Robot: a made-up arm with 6 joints. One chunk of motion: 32 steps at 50 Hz.
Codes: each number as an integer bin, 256 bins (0 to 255) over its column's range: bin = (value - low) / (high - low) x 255, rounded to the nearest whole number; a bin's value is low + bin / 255 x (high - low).
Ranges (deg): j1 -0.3..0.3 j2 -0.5..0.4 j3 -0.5..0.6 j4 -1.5..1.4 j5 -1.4..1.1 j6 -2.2..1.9
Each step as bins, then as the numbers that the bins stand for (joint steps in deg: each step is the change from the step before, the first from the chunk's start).
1 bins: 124 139 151 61 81 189
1 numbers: -0.008 -0.009 0.151 -0.806 -0.606 0.839
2 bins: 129 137 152 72 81 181
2 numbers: 0.004 -0.016 0.156 -0.681 -0.606 0.710
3 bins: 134 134 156 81 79 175
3 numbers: 0.015 -0.027 0.173 -0.579 -0.625 0.614
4 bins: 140 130 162 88 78 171
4 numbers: 0.029 -0.041 0.199 -0.499 -0.635 0.549
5 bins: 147 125 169 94 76 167
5 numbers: 0.046 -0.059 0.229 -0.431 -0.655 0.485
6 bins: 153 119 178 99 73 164
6 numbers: 0.060 -0.080 0.268 -0.374 -0.684 0.437
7 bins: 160 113 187 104 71 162
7 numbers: 0.076 -0.101 0.307 -0.317 -0.704 0.405
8 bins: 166 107 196 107 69 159
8 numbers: 0.091 -0.122 0.345 -0.283 -0.724 0.356
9 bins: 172 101 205 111 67 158
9 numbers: 0.105 -0.144 0.384 -0.238 -0.743 0.340
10 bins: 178 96 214 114 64 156
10 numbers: 0.119 -0.161 0.423 -0.204 -0.773 0.308
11 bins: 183 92 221 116 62 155
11 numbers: 0.131 -0.175 0.453 -0.181 -0.792 0.292
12 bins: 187 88 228 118 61 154
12 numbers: 0.140 -0.189 0.484 -0.158 -0.802 0.276
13 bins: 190 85 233 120 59 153
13 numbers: 0.147 -0.200 0.505 -0.135 -0.822 0.260
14 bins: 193 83 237 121 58 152
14 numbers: 0.154 -0.207 0.522 -0.124 -0.831 0.244
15 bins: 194 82 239 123 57 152
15 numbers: 0.156 -0.211 0.531 -0.101 -0.841 0.244
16 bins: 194 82 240 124 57 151
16 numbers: 0.156 -0.211 0.535 -0.090 -0.841 0.228
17 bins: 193 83 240 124 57 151
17 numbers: 0.154 -0.207 0.535 -0.090 -0.841 0.228
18 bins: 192 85 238 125 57 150
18 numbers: 0.152 -0.200 0.527 -0.078 -0.841 0.212
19 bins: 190 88 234 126 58 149
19 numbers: 0.147 -0.189 0.509 -0.067 -0.831 0.196
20 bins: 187 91 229 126 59 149
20 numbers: 0.140 -0.179 0.488 -0.067 -0.822 0.196
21 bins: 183 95 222 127 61 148
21 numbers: 0.131 -0.165 0.458 -0.056 -0.802 0.180
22 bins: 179 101 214 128 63 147
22 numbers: 0.121 -0.144 0.423 -0.044 -0.782 0.164
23 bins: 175 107 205 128 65 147
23 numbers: 0.112 -0.122 0.384 -0.044 -0.763 0.164
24 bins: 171 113 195 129 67 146
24 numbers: 0.102 -0.101 0.341 -0.033 -0.743 0.147
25 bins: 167 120 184 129 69 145
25 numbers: 0.093 -0.076 0.294 -0.033 -0.724 0.131
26 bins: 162 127 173 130 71 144
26 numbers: 0.081 -0.052 0.246 -0.022 -0.704 0.115
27 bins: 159 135 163 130 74 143
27 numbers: 0.074 -0.024 0.203 -0.022 -0.675 0.099
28 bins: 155 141 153 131 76 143
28 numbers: 0.065 -0.002 0.160 -0.010 -0.655 0.099
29 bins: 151 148 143 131 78 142
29 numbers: 0.055 0.022 0.117 -0.010 -0.635 0.083
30 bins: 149 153 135 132 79 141
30 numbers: 0.051 0.040 0.082 0.001 -0.625 0.067
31 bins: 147 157 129 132 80 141
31 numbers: 0.046 0.054 0.056 0.001 -0.616 0.067
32 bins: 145 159 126 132 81 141
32 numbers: 0.041 0.061 0.044 0.001 -0.606 0.067
